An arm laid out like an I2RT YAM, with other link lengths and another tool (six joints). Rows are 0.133 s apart.
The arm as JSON. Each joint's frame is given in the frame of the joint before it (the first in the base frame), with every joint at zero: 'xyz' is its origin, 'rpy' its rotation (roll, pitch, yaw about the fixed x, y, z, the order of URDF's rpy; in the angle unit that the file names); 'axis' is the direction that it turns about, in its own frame. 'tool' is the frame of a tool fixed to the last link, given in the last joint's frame.
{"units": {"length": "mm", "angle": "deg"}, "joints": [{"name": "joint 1", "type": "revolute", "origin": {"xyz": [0.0, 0.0, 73.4], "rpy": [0.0, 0.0, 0.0]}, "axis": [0.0, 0.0, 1.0]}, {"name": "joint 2", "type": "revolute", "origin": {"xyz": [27.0, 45.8, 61.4], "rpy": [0.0, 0.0, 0.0]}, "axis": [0.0, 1.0, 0.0]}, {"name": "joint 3", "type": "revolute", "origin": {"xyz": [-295.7, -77.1, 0.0], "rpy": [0.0, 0.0, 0.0]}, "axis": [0.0, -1.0, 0.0]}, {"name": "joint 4", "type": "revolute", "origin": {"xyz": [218.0, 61.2, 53.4], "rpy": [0.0, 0.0, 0.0]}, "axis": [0.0, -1.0, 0.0]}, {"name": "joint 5", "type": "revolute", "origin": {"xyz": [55.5, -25.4, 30.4], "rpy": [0.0, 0.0, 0.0]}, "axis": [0.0, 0.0, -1.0]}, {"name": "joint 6", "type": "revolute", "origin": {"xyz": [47.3, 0.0, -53.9], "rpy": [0.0, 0.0, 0.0]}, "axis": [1.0, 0.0, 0.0]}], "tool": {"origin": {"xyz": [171.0, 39.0, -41.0], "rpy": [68.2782, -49.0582, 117.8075]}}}
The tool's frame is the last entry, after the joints.
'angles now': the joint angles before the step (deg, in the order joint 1, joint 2, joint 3, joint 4, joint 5, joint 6). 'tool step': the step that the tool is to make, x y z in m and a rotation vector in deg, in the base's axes. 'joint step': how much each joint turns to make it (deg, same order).
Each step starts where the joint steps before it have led.
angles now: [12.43, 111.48, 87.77, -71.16, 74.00, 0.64]
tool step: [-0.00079, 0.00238, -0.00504, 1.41, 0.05, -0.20]
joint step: [0.00, 0.00, -0.01, 0.00, -1.40, 0.27]
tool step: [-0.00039, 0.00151, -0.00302, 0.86, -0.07, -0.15]
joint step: [0.00, 0.00, 0.00, 0.01, -0.83, 0.25]
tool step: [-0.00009, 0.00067, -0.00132, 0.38, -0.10, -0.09]
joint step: [-0.01, 0.00, 0.01, 0.01, -0.36, 0.17]
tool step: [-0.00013, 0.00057, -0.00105, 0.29, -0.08, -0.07]
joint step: [0.01, 0.00, -0.01, -0.01, -0.27, 0.17]
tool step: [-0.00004, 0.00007, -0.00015, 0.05, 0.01, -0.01]
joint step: [0.00, 0.00, 0.01, -0.01, -0.05, 0.00]
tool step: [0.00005, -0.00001, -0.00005, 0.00, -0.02, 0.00]
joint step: [0.00, 0.00, -0.01, 0.03, 0.00, -0.01]
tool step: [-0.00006, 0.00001, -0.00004, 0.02, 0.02, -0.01]
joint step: [-0.01, 0.00, 0.01, -0.03, -0.02, 0.01]
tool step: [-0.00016, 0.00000, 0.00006, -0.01, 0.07, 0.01]
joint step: [0.01, 0.00, 0.00, -0.05, 0.00, -0.01]
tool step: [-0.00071, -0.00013, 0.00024, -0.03, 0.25, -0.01]
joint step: [0.00, 0.00, 0.00, -0.26, -0.02, 0.01]
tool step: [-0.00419, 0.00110, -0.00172, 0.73, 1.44, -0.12]
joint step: [0.00, 0.01, 0.00, -1.28, -1.03, 0.04]
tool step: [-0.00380, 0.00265, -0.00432, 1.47, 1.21, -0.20]
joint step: [0.00, -0.01, -0.01, -0.85, -1.71, -0.02]
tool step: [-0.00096, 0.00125, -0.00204, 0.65, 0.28, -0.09]
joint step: [-0.01, 0.00, 0.01, -0.13, -0.70, -0.01]
